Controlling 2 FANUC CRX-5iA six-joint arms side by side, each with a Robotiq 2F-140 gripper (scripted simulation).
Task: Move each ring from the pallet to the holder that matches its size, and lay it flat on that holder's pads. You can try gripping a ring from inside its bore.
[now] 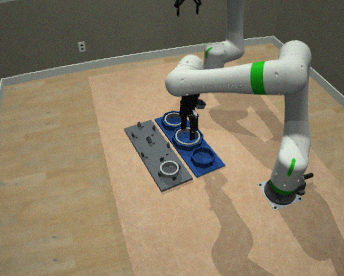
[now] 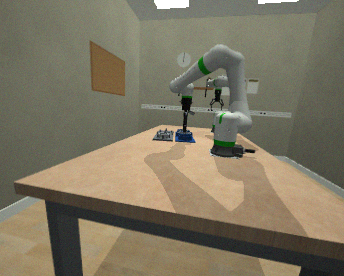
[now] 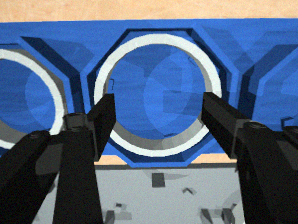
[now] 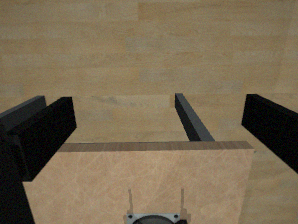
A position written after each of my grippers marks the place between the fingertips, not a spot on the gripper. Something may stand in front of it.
In view: my left gripper [image 3: 158, 106], my right gripper [image 4: 159, 111] and a blue pallet [image 1: 199, 157].
The blue pallet is seen too in image 3 [image 3: 254, 45]. Image 4 does not show the blue pallet: it is out of frame.
